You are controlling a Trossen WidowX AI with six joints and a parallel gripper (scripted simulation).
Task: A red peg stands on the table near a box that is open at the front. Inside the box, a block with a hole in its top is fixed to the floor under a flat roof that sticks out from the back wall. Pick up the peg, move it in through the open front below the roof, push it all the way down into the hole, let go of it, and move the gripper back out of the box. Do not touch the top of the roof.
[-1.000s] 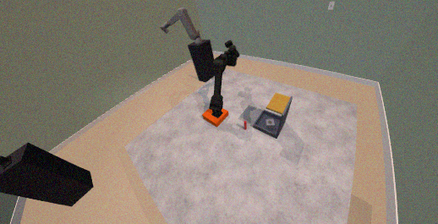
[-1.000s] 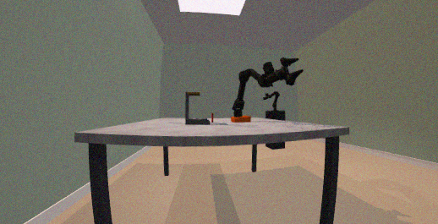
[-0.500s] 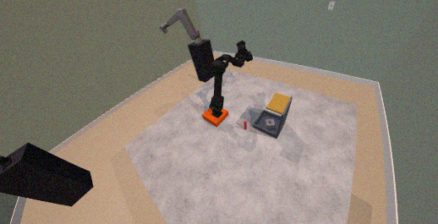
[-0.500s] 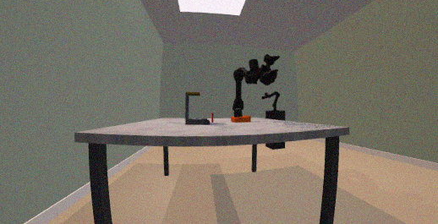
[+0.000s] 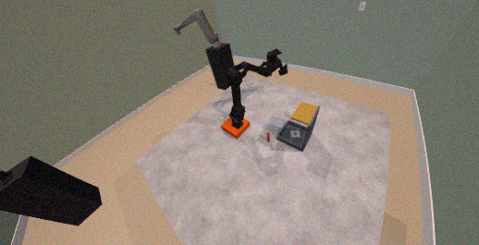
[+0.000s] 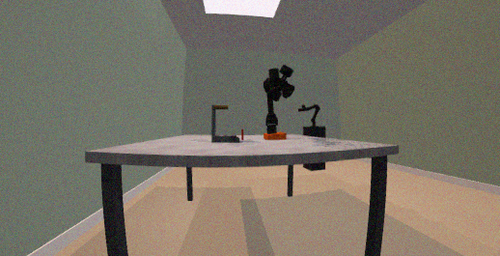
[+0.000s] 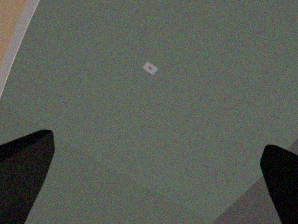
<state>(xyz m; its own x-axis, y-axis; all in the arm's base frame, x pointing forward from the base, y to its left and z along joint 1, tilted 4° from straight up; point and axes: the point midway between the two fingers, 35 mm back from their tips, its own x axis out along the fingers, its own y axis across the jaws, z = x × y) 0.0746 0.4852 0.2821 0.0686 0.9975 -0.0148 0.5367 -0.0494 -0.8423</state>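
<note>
Right now the red peg is 140 mm ahead of my gripper tip, 510 mm to the right of it and 270 mm below it. Round my gripper tip: yellow roof (290 mm ahead, 400 mm to the right, 90 mm below).
</note>
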